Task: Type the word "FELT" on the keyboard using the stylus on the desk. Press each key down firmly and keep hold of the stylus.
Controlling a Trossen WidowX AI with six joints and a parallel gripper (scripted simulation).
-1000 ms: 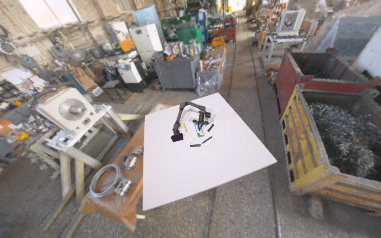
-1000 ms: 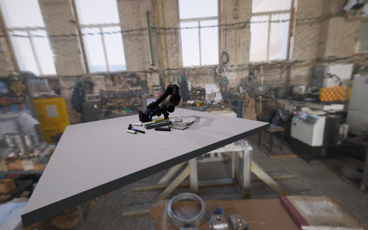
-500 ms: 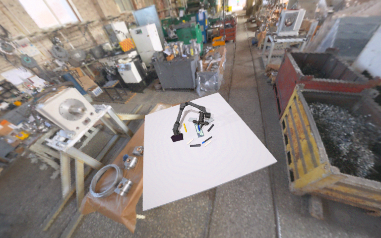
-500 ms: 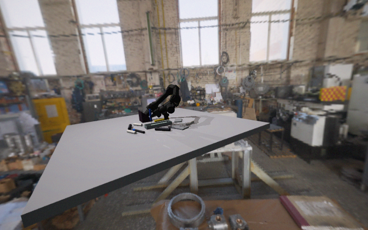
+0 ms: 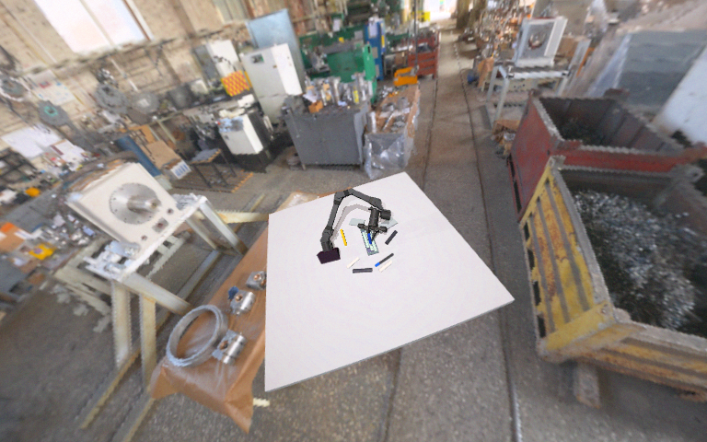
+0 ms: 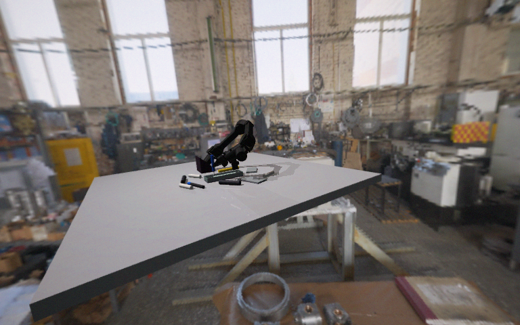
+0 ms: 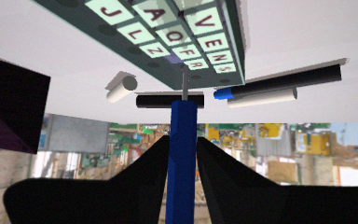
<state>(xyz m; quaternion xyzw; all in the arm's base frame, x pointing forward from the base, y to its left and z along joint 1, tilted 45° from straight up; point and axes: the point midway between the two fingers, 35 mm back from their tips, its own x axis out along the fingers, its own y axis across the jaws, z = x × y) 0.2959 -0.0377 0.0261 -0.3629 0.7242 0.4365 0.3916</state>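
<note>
The blue-tipped black pen lies 13 cm to the right of my gripper tip, 7 cm below it and 3 cm ahead of it. From my gripper tip the other things lie so: stylus tip (5 cm below); blue stylus (1 cm below); yellow pencil (17 cm behind, 15 cm to the left, 7 cm below).
</note>
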